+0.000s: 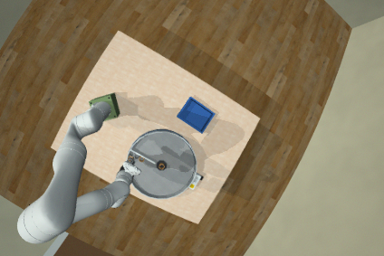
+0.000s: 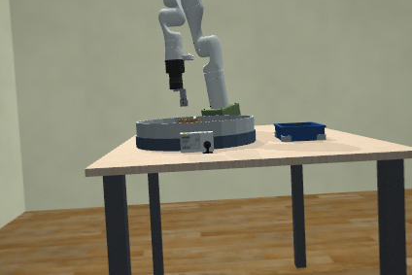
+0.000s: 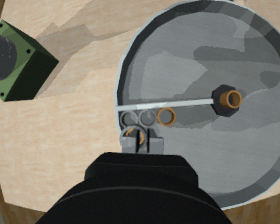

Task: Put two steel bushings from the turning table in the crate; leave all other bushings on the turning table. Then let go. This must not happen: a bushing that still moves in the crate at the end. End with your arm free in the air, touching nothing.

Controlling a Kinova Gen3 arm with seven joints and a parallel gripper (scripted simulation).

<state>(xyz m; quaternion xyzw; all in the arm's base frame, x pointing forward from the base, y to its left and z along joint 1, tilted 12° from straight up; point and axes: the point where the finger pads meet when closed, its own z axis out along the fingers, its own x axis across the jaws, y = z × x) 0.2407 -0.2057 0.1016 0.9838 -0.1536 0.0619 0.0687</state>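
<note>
My hand is 27 cm short of the blue crate, 36 cm to the right of it and 13 cm above it.
</note>
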